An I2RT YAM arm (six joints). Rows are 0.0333 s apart.
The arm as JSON. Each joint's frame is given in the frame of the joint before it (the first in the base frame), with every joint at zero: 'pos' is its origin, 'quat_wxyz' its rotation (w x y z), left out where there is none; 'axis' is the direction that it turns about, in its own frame. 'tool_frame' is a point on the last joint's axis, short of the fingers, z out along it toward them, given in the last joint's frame.
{
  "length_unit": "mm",
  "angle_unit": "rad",
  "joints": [
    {
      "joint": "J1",
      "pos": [
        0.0,
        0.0,
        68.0
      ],
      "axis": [
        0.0,
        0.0,
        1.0
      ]
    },
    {
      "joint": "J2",
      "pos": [
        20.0,
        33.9,
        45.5
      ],
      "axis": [
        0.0,
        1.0,
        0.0
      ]
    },
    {
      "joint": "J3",
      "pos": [
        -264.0,
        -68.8,
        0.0
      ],
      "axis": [
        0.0,
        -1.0,
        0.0
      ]
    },
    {
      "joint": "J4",
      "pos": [
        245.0,
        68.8,
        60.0
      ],
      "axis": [
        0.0,
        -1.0,
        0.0
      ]
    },
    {
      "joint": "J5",
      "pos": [
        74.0,
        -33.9,
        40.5
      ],
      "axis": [
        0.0,
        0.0,
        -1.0
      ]
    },
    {
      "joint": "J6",
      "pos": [
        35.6,
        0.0,
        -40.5
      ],
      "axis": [
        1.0,
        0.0,
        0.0
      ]
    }
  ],
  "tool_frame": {
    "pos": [
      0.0,
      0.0,
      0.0
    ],
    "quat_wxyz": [
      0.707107,
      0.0,
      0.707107,
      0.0
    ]
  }
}
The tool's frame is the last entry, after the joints.
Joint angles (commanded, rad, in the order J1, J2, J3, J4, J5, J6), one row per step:
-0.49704 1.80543 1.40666 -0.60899 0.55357 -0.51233
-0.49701 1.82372 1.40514 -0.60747 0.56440 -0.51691
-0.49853 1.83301 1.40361 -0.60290 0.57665 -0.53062
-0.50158 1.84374 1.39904 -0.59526 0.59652 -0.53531
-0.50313 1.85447 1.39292 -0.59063 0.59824 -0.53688
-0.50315 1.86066 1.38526 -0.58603 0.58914 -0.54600
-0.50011 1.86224 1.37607 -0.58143 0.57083 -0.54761
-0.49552 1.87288 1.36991 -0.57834 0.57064 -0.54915
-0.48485 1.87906 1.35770 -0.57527 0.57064 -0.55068
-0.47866 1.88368 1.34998 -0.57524 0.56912 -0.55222
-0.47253 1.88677 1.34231 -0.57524 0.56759 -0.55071
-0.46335 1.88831 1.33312 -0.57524 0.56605 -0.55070
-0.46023 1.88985 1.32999 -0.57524 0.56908 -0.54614
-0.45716 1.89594 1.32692 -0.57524 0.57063 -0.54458
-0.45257 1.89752 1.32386 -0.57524 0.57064 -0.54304
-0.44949 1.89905 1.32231 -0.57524 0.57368 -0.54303
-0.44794 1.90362 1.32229 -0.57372 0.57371 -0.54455
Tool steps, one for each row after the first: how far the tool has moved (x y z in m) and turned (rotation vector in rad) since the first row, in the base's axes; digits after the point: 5 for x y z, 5 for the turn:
0.00171 -0.00129 -0.00692 -0.00001 0.02358 -0.00236
0.00228 -0.00269 -0.01036 -0.00799 0.04342 -0.00041
0.00233 -0.00474 -0.01496 -0.01961 0.06161 -0.01040
0.00262 -0.00565 -0.02050 -0.01521 0.07415 -0.01143
0.00277 -0.00543 -0.02499 -0.00507 0.08467 0.00007
0.00310 -0.00364 -0.02837 0.01122 0.08343 0.01387
0.00436 -0.00227 -0.03398 0.01761 0.09641 0.01989
0.00553 0.00182 -0.03967 0.02426 0.11097 0.03191
0.00602 0.00434 -0.04363 0.03076 0.12225 0.04018
0.00634 0.00691 -0.04700 0.03685 0.13017 0.04610
0.00684 0.01069 -0.05021 0.04249 0.13916 0.05615
0.00699 0.01186 -0.05161 0.04267 0.14160 0.05446
0.00747 0.01289 -0.05468 0.04570 0.14939 0.05573
0.00794 0.01463 -0.05612 0.04768 0.15260 0.05922
0.00830 0.01568 -0.05706 0.04651 0.15665 0.06087
0.00901 0.01600 -0.05867 0.04761 0.16043 0.06357

